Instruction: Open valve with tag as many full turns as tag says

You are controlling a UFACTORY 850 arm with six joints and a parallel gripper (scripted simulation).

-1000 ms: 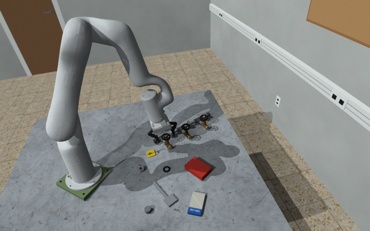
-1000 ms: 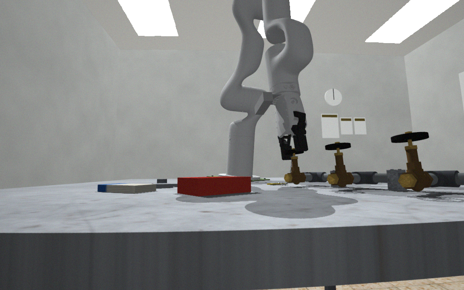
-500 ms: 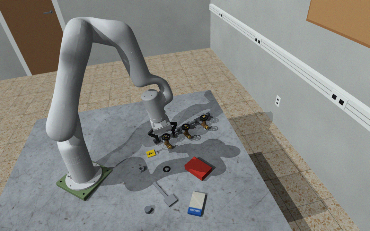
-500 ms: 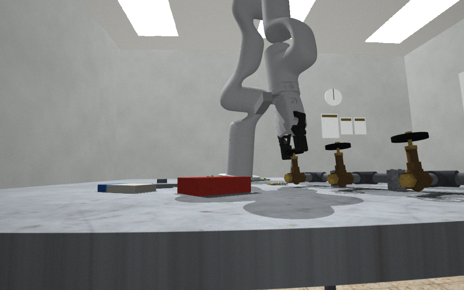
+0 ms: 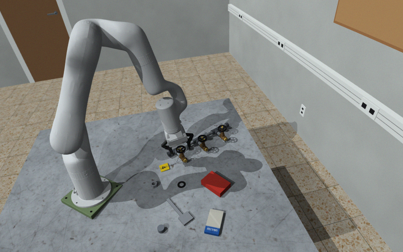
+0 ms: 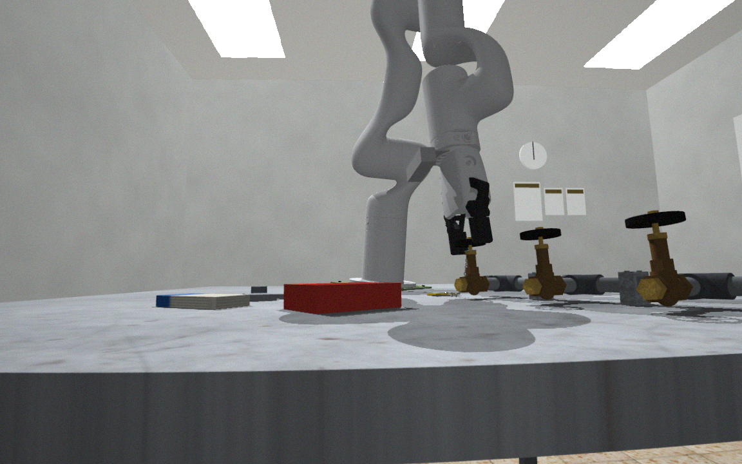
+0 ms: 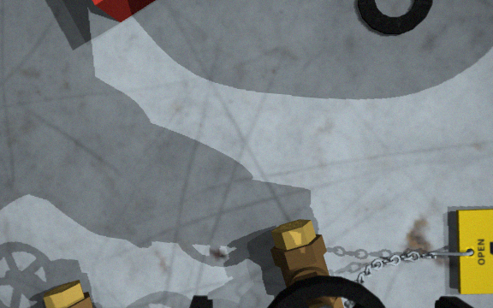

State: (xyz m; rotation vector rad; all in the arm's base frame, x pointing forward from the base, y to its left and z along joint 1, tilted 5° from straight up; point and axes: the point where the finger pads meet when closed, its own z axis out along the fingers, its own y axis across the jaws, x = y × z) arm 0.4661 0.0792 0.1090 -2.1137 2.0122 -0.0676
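Right now my hand is 90 mm past the yellow tag, 90 mm above it and 20 mm to the left of it. Round my hand: black washer (160 mm to the right, 90 mm below, 30 mm behind); then red block (210 mm to the right, 130 mm ahead, 70 mm below); then grey nut (170 mm behind, 120 mm to the right, 80 mm below).
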